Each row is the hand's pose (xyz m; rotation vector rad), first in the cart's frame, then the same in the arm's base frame.
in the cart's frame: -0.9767 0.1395 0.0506 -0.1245 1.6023 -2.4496
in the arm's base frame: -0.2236 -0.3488 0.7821 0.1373 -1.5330 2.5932
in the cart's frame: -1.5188 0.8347 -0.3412 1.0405 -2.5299 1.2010
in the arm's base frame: -0.6256 0.4391 0.3971 0.7051 -2.3499 1.0951
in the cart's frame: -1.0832 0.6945 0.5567 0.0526 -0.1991 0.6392
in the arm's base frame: -0.0801 0.2513 1.2234 -0.0194 0.0021 0.3612
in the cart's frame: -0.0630 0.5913 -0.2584 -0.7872 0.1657 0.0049
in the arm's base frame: 0.7010 -0.2015 0.2743 -0.8629 0.4489 -0.2008
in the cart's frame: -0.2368 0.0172 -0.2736 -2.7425 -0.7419 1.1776
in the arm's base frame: 0.3811 -0.7017 0.3611 -2.6589 -0.2716 1.4053
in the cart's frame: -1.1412 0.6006 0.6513 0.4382 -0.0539 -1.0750
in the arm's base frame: -0.1418 0.1855 1.3373 0.2414 -0.0128 -1.3777
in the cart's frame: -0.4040 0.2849 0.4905 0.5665 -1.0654 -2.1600
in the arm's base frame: 0.4401 -0.3386 1.1015 0.1772 -1.2081 -2.3250
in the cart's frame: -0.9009 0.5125 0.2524 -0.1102 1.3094 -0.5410
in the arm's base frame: -0.0143 0.0017 0.9195 -0.0627 1.4818 -0.8557
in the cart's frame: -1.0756 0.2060 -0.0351 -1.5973 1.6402 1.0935
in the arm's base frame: -0.3157 -0.2638 0.7057 -1.3093 2.0002 1.0406
